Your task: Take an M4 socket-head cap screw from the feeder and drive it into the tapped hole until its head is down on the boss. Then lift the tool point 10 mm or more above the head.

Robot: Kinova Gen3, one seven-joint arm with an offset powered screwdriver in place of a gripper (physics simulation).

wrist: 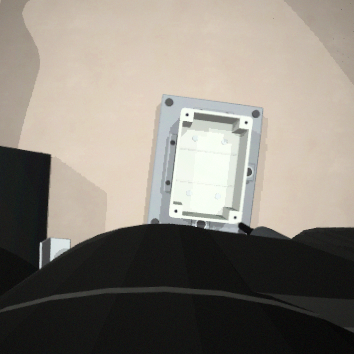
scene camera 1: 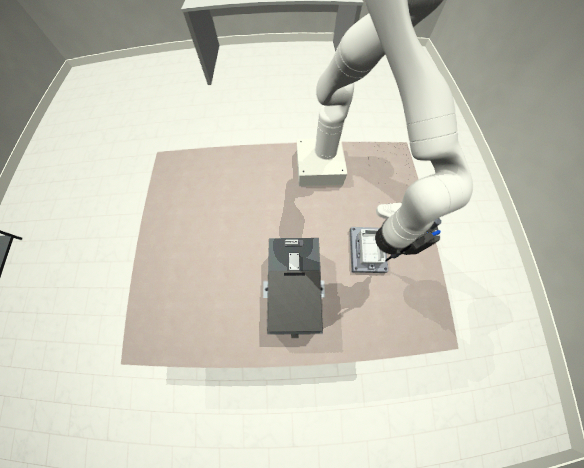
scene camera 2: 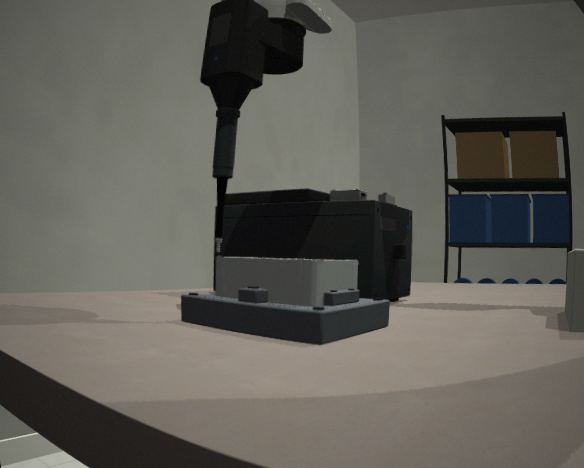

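The scene includes a grey fixture plate (wrist: 158,207), along with a dark feeder (scene camera 1: 309,256).
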